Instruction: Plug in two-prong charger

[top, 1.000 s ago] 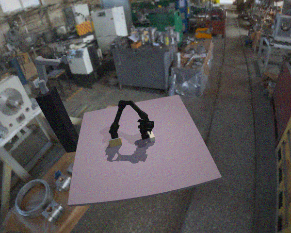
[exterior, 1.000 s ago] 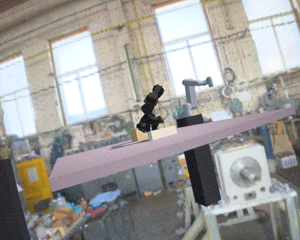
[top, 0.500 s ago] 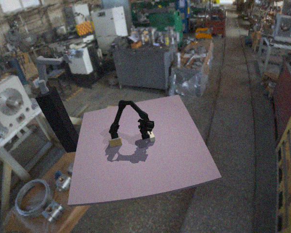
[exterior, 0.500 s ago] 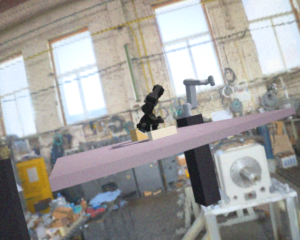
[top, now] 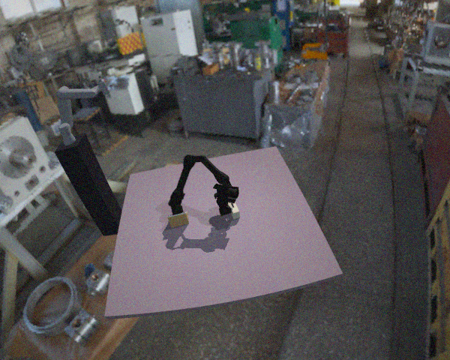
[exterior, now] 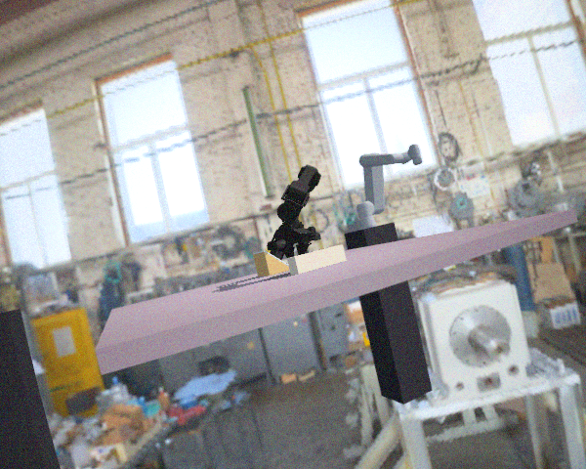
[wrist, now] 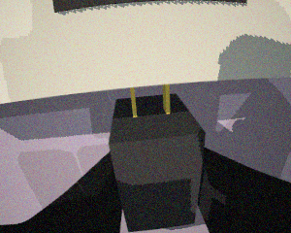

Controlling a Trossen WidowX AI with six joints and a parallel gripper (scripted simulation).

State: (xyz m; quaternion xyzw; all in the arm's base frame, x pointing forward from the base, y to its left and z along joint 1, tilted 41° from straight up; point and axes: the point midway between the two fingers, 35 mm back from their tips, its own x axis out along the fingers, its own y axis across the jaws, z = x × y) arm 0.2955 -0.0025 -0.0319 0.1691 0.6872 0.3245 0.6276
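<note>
Right now the black two-prong charger is 2 cm ahead of my gripper tip and 1 cm above it.
</note>
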